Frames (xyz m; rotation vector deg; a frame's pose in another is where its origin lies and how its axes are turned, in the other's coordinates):
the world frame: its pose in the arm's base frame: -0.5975 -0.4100 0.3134 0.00 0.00 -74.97
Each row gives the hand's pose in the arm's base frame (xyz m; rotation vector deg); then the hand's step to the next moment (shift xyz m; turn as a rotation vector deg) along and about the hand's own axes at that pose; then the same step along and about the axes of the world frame.
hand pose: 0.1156 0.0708 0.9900 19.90 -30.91 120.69
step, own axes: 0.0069 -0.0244 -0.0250 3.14 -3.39 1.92
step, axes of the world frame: -0.0244 0.0226 -0.0126 -2.54 1.90 3.87
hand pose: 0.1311 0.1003 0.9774 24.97 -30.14 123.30
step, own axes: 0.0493 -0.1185 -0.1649 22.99 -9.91 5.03
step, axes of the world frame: -0.1632 0.0934 -0.0912 -18.64 0.30 17.45
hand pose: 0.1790 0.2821 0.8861 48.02 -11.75 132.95
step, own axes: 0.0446 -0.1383 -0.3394 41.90 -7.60 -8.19
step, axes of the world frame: -0.2697 -0.0455 -0.2479 -36.01 -14.98 18.95
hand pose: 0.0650 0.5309 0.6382 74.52 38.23 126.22
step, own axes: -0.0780 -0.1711 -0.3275 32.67 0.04 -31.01
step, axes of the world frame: -0.0870 -0.2152 -0.2979 -25.84 -36.01 8.05
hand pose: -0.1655 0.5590 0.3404 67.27 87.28 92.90
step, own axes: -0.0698 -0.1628 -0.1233 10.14 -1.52 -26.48
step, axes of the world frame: 0.0616 -0.1239 -0.1656 -5.17 -27.85 1.98
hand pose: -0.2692 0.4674 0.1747 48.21 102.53 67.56
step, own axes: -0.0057 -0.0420 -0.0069 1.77 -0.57 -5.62
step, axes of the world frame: 0.0192 -0.0129 -0.0362 -0.66 -5.88 0.29
